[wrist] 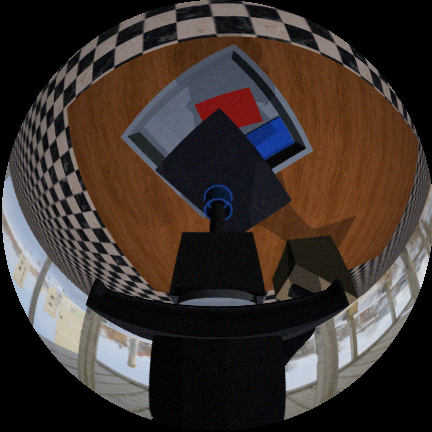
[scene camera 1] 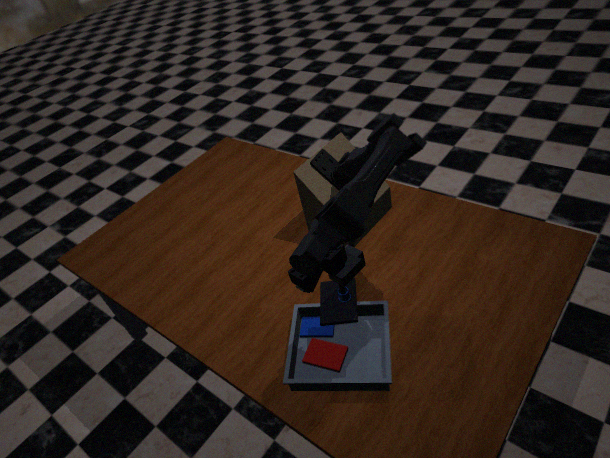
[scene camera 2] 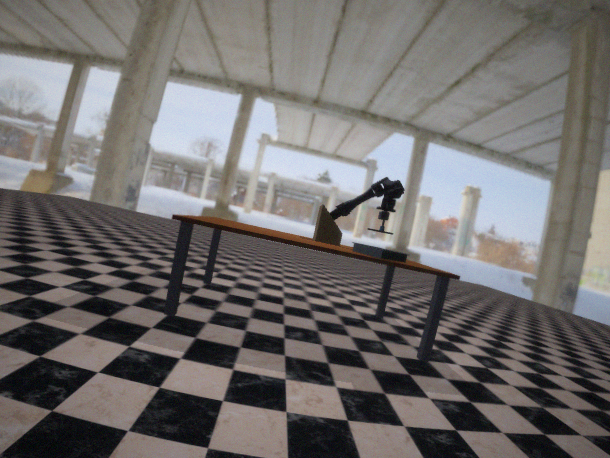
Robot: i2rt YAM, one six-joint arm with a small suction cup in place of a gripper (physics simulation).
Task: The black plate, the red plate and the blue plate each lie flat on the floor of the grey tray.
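Pixels of known places: hand, tool point: (wrist: 217,190) (scene camera 1: 345,301) (scene camera 2: 381,232); arm's base, link origin: (scene camera 1: 339,178) (scene camera 2: 329,217).
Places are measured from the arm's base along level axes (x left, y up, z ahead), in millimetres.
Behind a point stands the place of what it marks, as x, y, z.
My suction cup (scene camera 1: 344,295) (scene camera 2: 382,228) (wrist: 218,197) is shut on the black plate (scene camera 1: 332,311) {238, -25, 418} (scene camera 2: 373,230) {187, -33, 392} (wrist: 225,155) {231, -25, 413} and holds it about level, raised above the back part of the grey tray (scene camera 1: 388,345) {355, -124, 384} (scene camera 2: 372,250) {160, -144, 515} (wrist: 165,120) {330, -171, 463}. In scene camera 2 there is a gap between plate and tray. The red plate (scene camera 1: 325,355) {219, -161, 460} (wrist: 235,105) {203, -161, 466} lies flat in the tray's front left part, as seen in scene camera 1. The blue plate (scene camera 1: 316,327) {153, -161, 403} (wrist: 275,137) {138, -162, 402} lies flat near the tray's back left corner. The black plate hides part of each in the wrist view.
The tray stands on a brown wooden table (scene camera 1: 200,240) {-422, -174, 285} (scene camera 2: 280,240) {-337, -186, 613} (wrist: 350,150) {-81, -174, 385}. A tan block (scene camera 1: 312,195) {-27, 6, 106} (scene camera 2: 326,229) {-28, -85, 106} (wrist: 312,251) {16, -117, 110} at the arm's base stands behind the tray. The tray's raised walls surround the two lying plates.
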